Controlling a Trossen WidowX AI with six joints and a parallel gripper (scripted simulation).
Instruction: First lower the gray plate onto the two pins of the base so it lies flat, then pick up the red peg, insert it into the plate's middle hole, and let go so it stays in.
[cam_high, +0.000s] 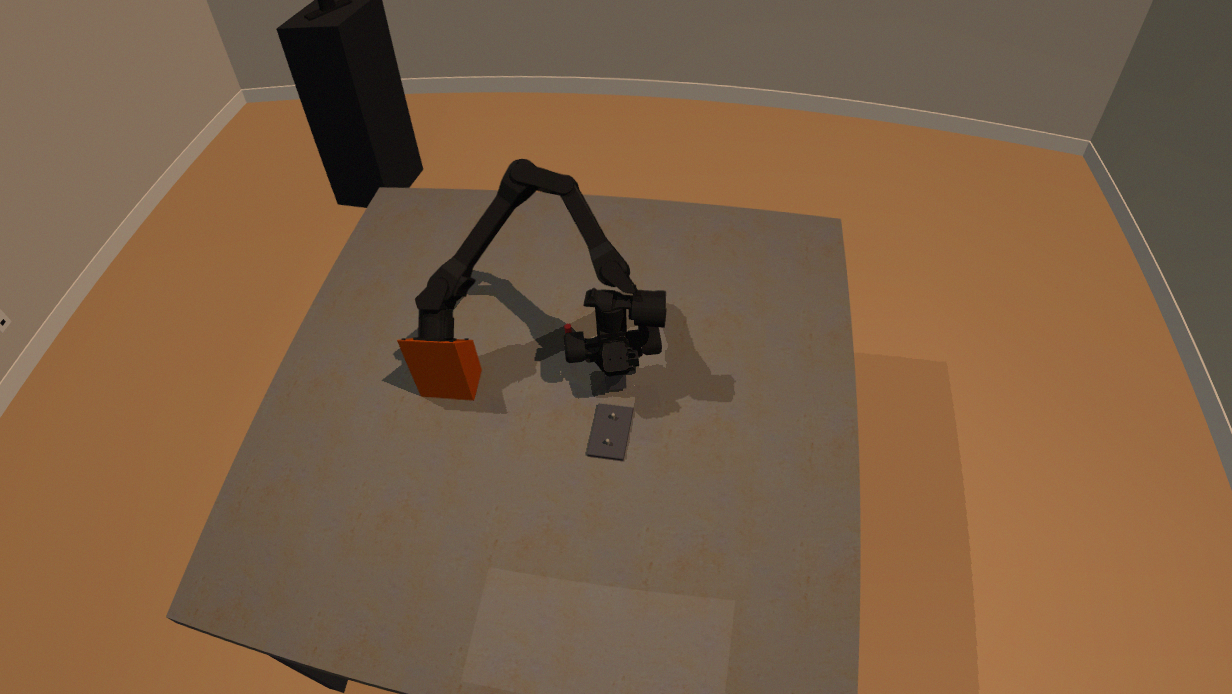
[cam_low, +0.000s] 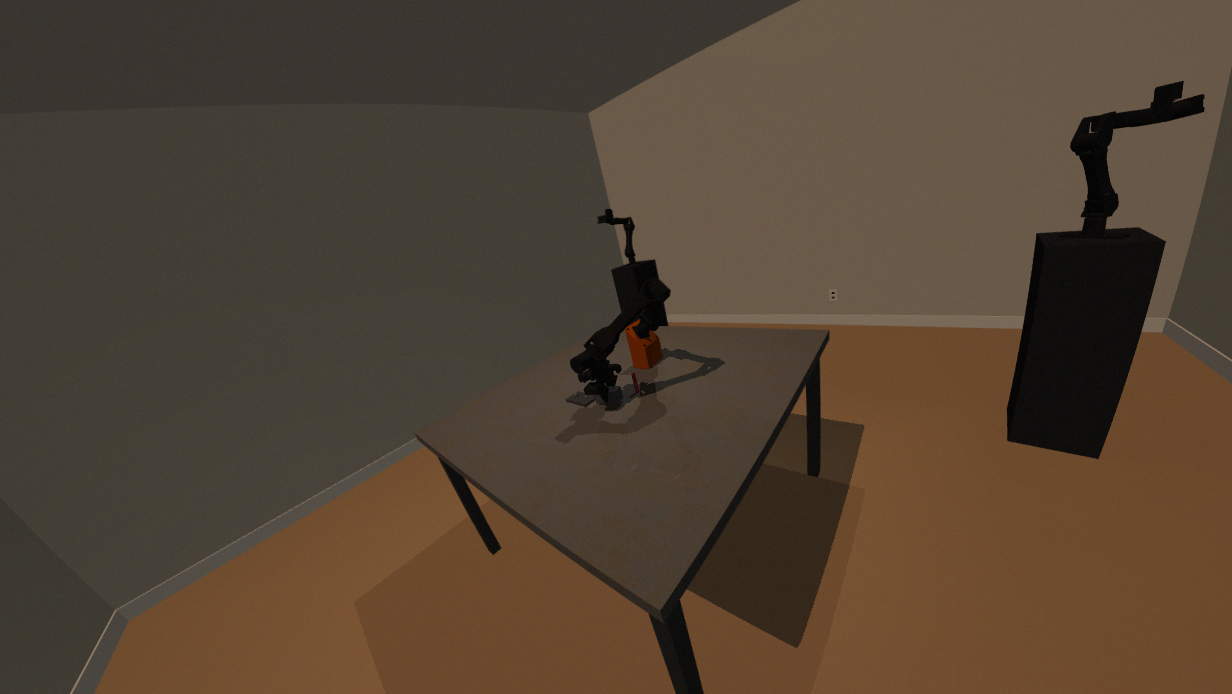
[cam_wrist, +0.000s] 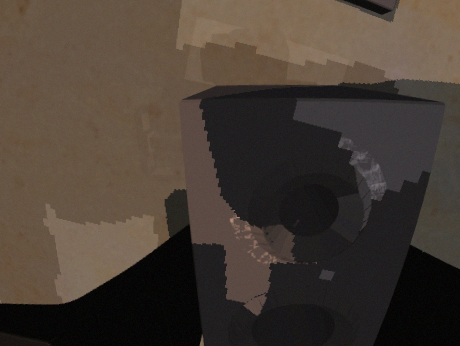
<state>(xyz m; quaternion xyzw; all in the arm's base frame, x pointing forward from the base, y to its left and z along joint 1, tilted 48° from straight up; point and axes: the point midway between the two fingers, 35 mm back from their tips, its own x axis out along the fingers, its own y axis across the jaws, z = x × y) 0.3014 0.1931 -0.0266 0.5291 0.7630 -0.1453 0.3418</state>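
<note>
Now: gripper tip 14 cm to the left of the base, 3 cm short of it and 1 cm above it. Round my gripper tip: red peg (11 cm behind, 4 cm to the left, 2 cm above); gray plate (3 cm above).
</note>
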